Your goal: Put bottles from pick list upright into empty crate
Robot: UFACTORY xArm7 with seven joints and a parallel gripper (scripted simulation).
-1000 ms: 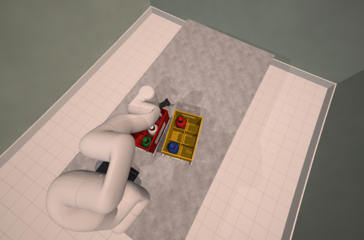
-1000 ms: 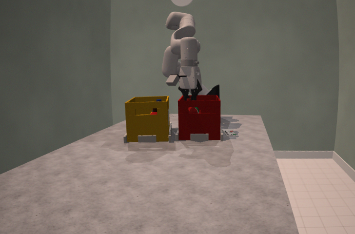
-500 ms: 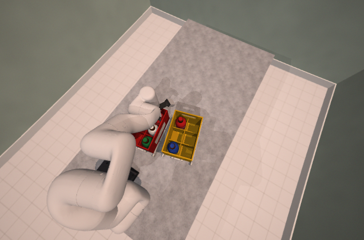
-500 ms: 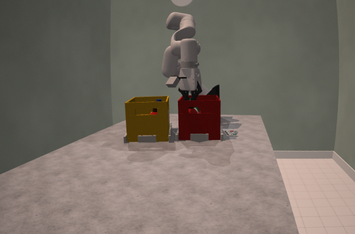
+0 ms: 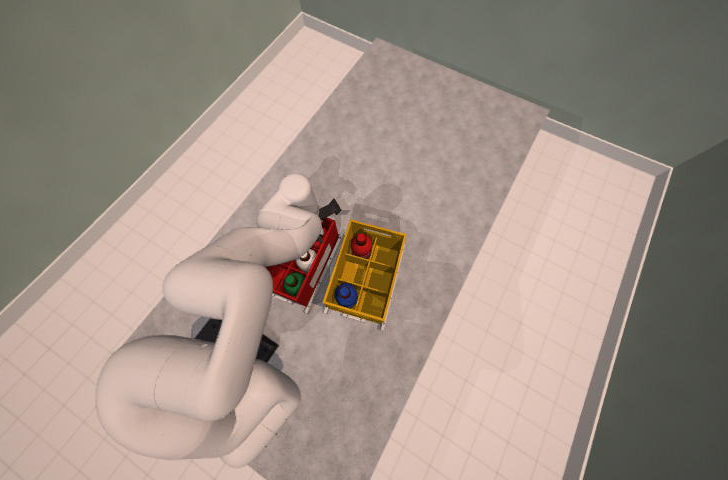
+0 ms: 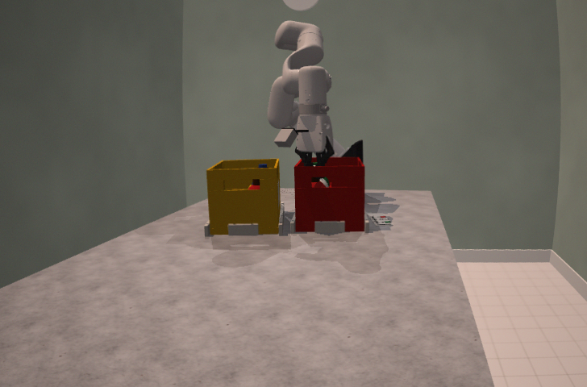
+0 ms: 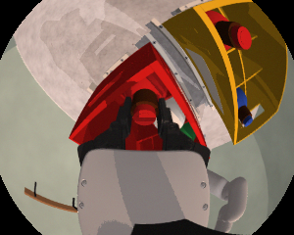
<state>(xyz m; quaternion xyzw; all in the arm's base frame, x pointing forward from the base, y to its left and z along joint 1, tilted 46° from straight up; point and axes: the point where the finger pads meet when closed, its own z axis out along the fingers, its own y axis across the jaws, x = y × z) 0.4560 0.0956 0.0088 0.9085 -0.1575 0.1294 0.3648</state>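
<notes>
Right now the white bottle is 8 cm behind my hand, 7 cm below it and 2 cm to the right of it. Round my hand: green-labelled bottle (16 cm behind, 7 cm below, 5 cm to the right); then red crate (9 cm behind, 7 cm below, 2 cm to the left); then yellow crate (21 cm to the right, 7 cm below, 1 cm ahead).
</notes>
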